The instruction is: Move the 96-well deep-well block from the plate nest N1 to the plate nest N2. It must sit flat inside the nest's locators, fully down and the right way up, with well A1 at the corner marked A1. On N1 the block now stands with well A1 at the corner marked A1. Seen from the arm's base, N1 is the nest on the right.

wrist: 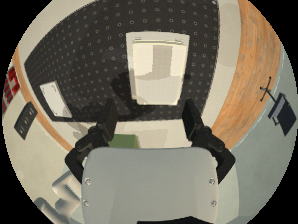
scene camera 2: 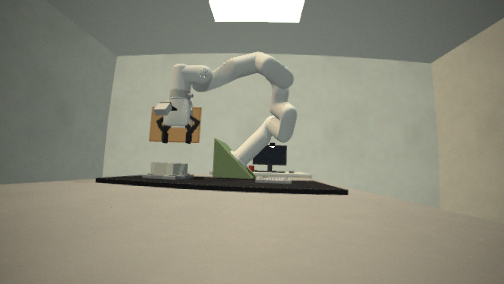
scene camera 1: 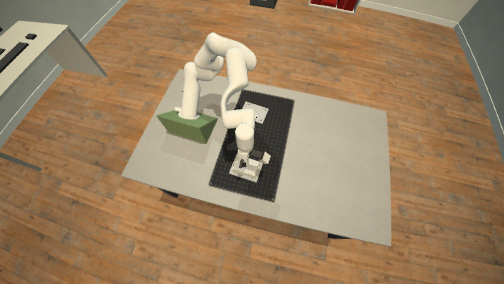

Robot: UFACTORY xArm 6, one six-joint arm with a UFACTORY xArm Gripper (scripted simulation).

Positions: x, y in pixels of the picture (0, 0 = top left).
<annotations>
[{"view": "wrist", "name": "my gripper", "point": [149, 107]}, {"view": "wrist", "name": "deep-well block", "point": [158, 64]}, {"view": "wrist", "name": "plate nest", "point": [145, 35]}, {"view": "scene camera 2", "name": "my gripper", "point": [176, 143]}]
</annotations>
